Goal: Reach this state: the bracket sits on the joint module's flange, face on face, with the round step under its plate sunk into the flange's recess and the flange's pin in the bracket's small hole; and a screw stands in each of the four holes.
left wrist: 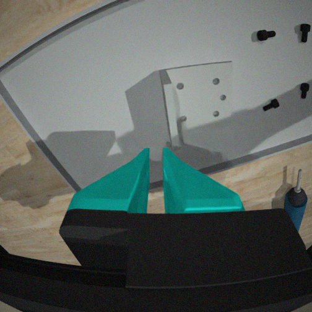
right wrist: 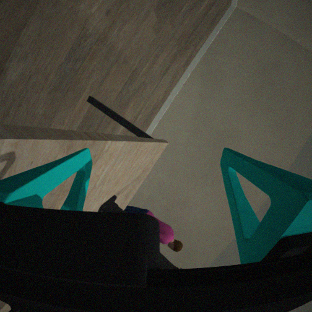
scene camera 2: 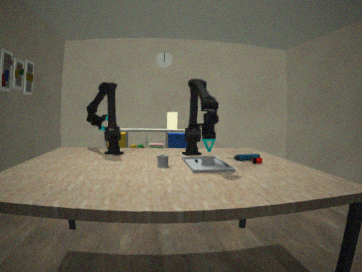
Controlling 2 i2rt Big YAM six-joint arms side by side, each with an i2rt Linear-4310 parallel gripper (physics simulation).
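Places are measured from the left arm's base along level axes (x ahead, y left, z up), in metres.
Where they show: left gripper, fingertip midpoint: (scene camera 2: 209, 151); left arm's base at its link origin: (scene camera 2: 191, 154); right arm's base at its link origin: (scene camera 2: 113, 153).
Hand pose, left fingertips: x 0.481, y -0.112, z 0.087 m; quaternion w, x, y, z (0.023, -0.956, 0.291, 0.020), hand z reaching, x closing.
Things, the pixels of their top centre, and the offset from my left fingertips. "spot": a spot on its surface instead. Level surfaces: height alone.
- grey tray at its top centre: (scene camera 2: 206, 162) 0.071 m down, 0.063 m back, 0.016 m left
- joint module at its top centre: (scene camera 2: 162, 154) 0.023 m down, 0.096 m back, 0.230 m right
- blue screwdriver at a spot on its surface: (scene camera 2: 248, 157) spot: 0.065 m down, 0.097 m back, 0.340 m left
- small red object at its top centre: (scene camera 2: 254, 157) 0.053 m down, 0.007 m back, 0.320 m left
- table at its surface level: 0.087 m down
The light grey bracket (scene camera 2: 208, 161) (left wrist: 200, 92) stands in the grey tray (scene camera 2: 215, 171) (left wrist: 100, 65), its plate with several holes facing the left wrist camera and an upright wall at the plate's left side. Several black screws, among them one screw (left wrist: 266, 35) and another screw (left wrist: 271, 105), lie in the tray to the bracket's right in the left wrist view. The joint module (scene camera 2: 162, 161), a grey cylinder, stands on the table left of the tray; its flange details are too small to tell. My left gripper (scene camera 2: 209, 150) (left wrist: 155, 155) is shut and empty, above the tray near the bracket. My right gripper (right wrist: 156, 155) is open and empty, away from these things.
A blue screwdriver (scene camera 2: 248, 157) (left wrist: 295, 207) and a small red object (scene camera 2: 257, 160) lie right of the tray in the scene view. A shelf unit stands behind the table (scene camera 2: 125, 192). A person (right wrist: 162, 230) in pink shows partly beyond the table edge in the right wrist view.
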